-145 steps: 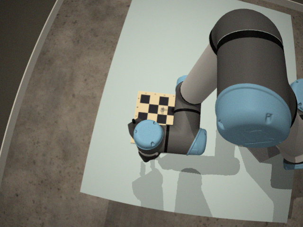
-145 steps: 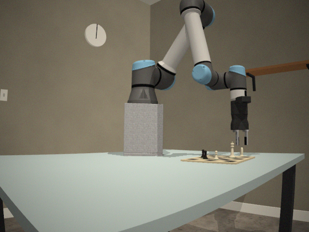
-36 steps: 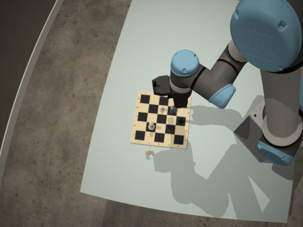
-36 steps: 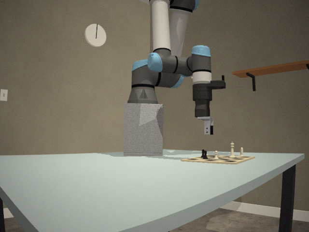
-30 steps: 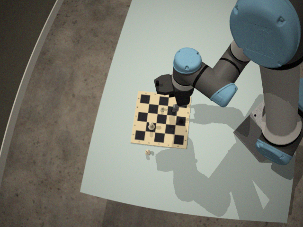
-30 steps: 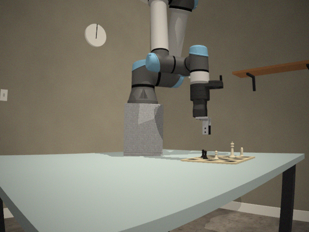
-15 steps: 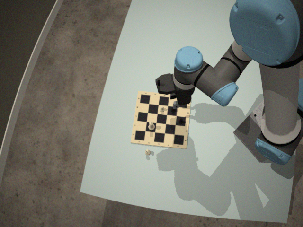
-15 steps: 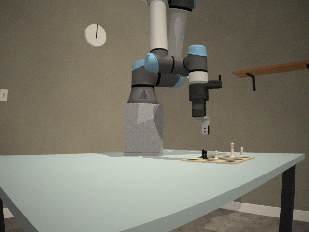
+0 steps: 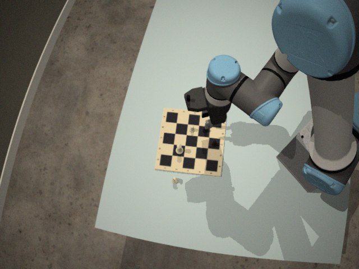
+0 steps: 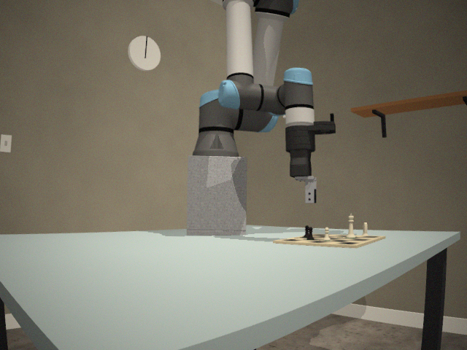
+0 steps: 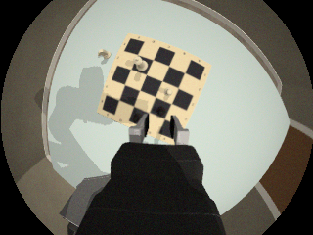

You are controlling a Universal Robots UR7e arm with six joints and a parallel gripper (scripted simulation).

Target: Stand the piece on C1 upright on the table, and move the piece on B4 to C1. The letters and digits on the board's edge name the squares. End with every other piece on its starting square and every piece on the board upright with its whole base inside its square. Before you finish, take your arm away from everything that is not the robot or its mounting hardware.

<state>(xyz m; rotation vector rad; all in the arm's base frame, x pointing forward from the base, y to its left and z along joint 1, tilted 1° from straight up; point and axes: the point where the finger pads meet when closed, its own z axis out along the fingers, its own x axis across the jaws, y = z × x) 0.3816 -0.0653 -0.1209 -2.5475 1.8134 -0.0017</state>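
Now: hand 4 cm short of the white pawn and 10 cm above it. The rest, counted from my hand: white king (8 cm ahead, 8 cm to the left, 8 cm below); chessboard (4 cm ahead, 4 cm to the left, 11 cm below).
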